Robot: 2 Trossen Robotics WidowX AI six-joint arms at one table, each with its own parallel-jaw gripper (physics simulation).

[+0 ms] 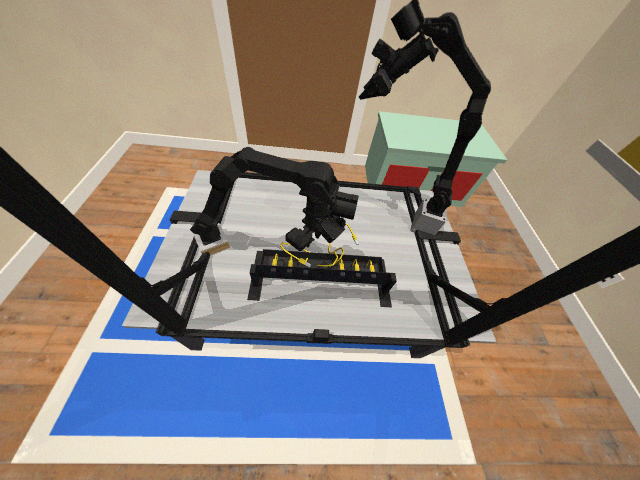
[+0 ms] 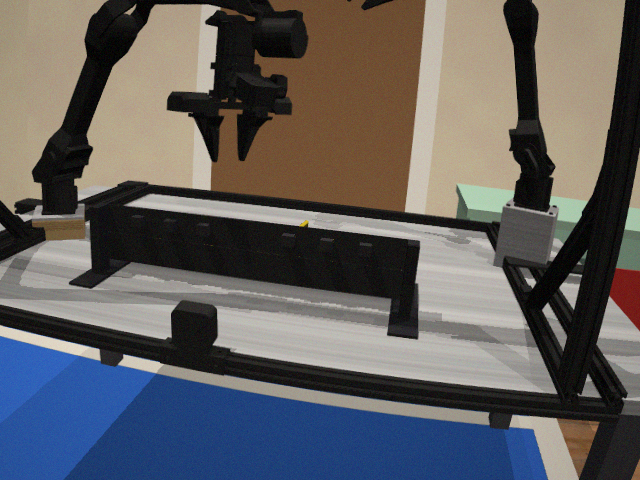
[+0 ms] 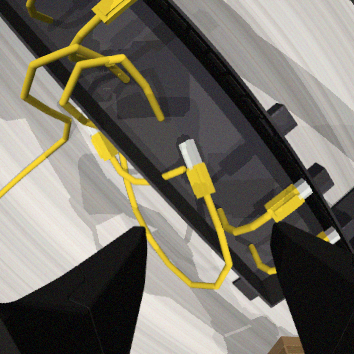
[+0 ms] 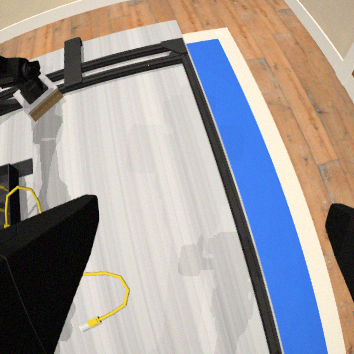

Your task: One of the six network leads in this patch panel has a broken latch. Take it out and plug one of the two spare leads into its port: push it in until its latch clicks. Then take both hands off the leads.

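Frame: origin at the left arm's base, x back, y down, z right, level; centimetres.
Seen in the pictures: left gripper, fingertip midpoint: [image 1: 312, 242] [image 2: 228, 161] [image 3: 209, 236]; right gripper, fingertip midpoint: [image 1: 361, 93] [image 2: 355, 4] [image 4: 219, 212]; left arm's base at its link origin: [image 1: 210, 236] [image 2: 59, 210] [image 4: 33, 90]; right arm's base at its link origin: [image 1: 434, 209] [image 2: 532, 206].
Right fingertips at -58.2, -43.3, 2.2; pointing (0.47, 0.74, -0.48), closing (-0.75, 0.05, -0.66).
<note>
Offsets run from my right fingertips to a thing's middle, as dx, dy, dz. "spot": to the spot under its first point.
The black patch panel @[+28.9, +42.2, +31.3] [image 1: 320, 276] [image 2: 258, 254] [image 3: 235, 90] stands on the table with its tray at the back. Two plugged yellow leads @[spot: +42.5, +38.7, +20.9] [image 1: 274, 259] @[+39.1, +38.4, +25.9] [image 1: 290, 261] are at its left and several more @[spot: +23.4, +38.1, +33.9] [image 1: 341, 264] at its right. A loose lead's plug @[spot: +32.7, +43.1, +24.1] [image 1: 303, 261] [image 3: 200, 181] lies in the tray near the third port from the left, out of any port. Another plug @[spot: +24.3, +46.0, +23.5] [image 3: 104, 145] lies outside the tray's back wall. A spare lead [image 1: 354, 237] [image 4: 93, 322] lies behind the panel. Latch condition is too small to tell. My left gripper [image 2: 227, 156] [image 3: 209, 236] is half open, empty, high above the tray. My right gripper [image 1: 361, 97] [image 4: 219, 212] is open, empty, raised far away.
Yellow cables @[spot: +21.7, +40.0, +28.7] [image 1: 337, 254] [image 3: 75, 50] loop over the tray's back wall. A black frame [image 1: 248, 334] [image 2: 361, 379] [image 4: 235, 200] borders the grey table, with a small black block @[spot: +40.9, +42.2, +49.5] [image 1: 321, 334] [image 2: 194, 325] on its front rail. A green cabinet [image 1: 434, 136] stands behind at the right.
</note>
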